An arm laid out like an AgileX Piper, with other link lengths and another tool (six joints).
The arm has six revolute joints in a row. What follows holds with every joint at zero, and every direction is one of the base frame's.
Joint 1 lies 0.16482 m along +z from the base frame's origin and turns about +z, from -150 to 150 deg.
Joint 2 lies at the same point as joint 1 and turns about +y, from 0 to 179.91 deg.
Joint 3 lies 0.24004 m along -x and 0.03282 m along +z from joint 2 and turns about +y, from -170 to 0 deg.
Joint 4 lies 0.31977 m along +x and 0.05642 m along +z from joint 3 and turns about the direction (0.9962, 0, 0.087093), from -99.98 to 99.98 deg.
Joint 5 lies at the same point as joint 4 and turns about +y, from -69.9 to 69.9 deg.
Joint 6 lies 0.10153 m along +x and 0.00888 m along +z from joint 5 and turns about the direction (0.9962, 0, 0.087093), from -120 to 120 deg.
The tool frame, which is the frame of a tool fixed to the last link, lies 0.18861 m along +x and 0.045 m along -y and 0.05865 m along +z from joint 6; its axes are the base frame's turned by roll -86.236, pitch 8.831 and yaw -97.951 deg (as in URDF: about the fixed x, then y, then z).
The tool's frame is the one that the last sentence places.
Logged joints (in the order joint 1, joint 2, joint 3, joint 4, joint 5, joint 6), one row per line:
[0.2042 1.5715 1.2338 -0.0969 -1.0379 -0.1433]
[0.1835 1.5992 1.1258 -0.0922 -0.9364 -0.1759]
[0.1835 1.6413 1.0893 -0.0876 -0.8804 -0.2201]
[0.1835 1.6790 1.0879 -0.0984 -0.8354 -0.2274]
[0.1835 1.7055 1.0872 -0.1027 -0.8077 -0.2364]
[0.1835 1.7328 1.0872 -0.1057 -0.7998 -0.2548]
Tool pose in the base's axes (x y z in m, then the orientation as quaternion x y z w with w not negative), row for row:
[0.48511 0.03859 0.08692 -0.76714 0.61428 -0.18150 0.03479]
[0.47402 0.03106 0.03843 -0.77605 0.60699 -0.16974 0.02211]
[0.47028 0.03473 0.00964 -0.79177 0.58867 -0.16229 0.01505]
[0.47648 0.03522 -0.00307 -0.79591 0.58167 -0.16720 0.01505]
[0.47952 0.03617 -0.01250 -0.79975 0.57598 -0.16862 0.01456]
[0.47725 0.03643 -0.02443 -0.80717 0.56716 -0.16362 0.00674]
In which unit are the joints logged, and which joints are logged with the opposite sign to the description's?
The joints are logged in radians. Opposite sign: joint 3, joint 5.
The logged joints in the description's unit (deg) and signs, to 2 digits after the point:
[11.70 90.04 -70.69 -5.55 59.47 -8.21]
[10.51 91.63 -64.50 -5.28 53.65 -10.08]
[10.51 94.04 -62.41 -5.02 50.44 -12.61]
[10.51 96.20 -62.33 -5.64 47.86 -13.03]
[10.51 97.72 -62.29 -5.88 46.28 -13.54]
[10.51 99.28 -62.29 -6.06 45.83 -14.60]

